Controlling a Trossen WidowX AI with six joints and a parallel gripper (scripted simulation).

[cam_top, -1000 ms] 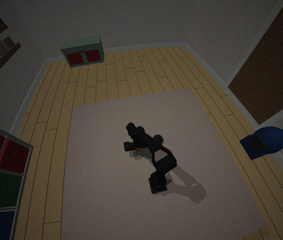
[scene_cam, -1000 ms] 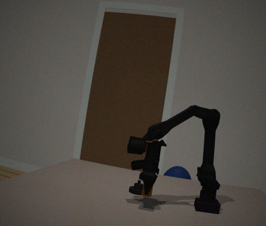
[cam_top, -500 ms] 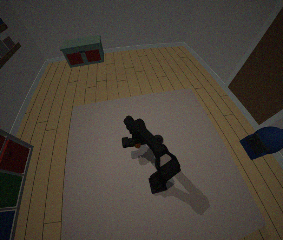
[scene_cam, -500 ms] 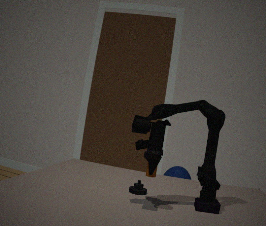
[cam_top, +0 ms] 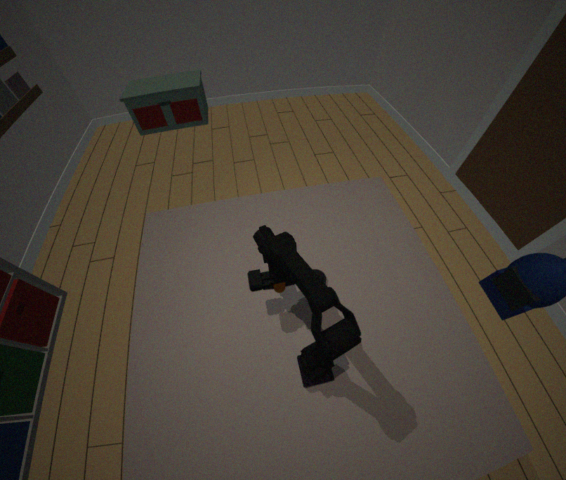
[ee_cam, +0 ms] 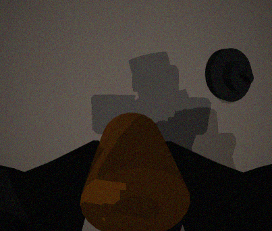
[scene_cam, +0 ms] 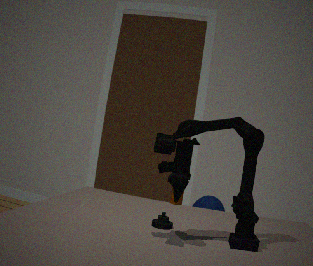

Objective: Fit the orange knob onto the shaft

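My gripper tip is 150 mm to the left of the dark round pedestal, 110 mm above it and 80 mm short of it. Round my gripper tip: orange knob (20 mm above).
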